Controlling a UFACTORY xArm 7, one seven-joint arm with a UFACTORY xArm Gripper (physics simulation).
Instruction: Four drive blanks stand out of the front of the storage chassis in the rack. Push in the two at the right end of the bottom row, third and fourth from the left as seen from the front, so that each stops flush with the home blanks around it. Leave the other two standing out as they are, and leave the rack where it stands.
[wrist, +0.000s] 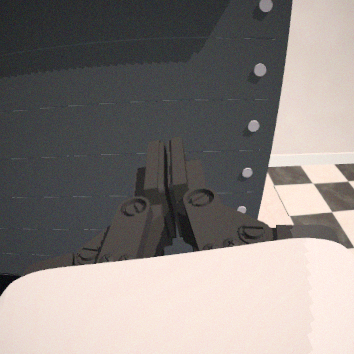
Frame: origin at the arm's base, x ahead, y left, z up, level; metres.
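Where they show: gripper, between the fingertips: (170, 162).
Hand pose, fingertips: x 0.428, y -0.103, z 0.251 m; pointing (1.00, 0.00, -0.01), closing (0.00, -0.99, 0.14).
Observation:
After its pixels a point has its place.
My gripper (170, 162) {y -0.103, x 0.428, z 0.251 m} is shut and empty, its two fingertips together near the middle of the wrist view. Behind the fingers is a dark grey front of stacked flat panels (90, 130) {y -0.040, x 0.507, z 0.234 m} parted by thin light seams, in the rack. A column of round light studs runs down its right edge. The storage chassis's drive blanks do not show in the wrist view, neither the standing-out ones nor the home ones. How far the fingertips are from the panels is hard to tell.
The right edge of the rack front (280, 65) {y -0.185, x 0.505, z 0.281 m} runs down the right side of the view. Beyond it are a pale wall (325, 75) with a white skirting and a black and white checkered floor (320, 175). A dark shadow lies across the upper left panels.

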